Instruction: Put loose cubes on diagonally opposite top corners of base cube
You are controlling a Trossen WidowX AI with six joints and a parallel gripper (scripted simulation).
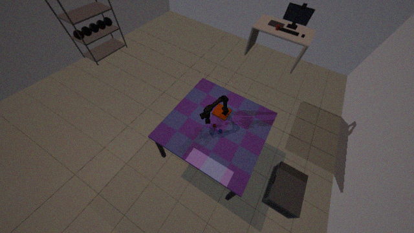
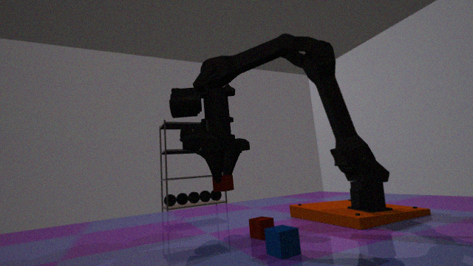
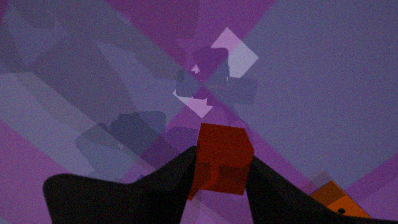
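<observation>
My gripper tip is 200 mm to the right of the blue cube, 90 mm above it and 20 mm past it.
</observation>
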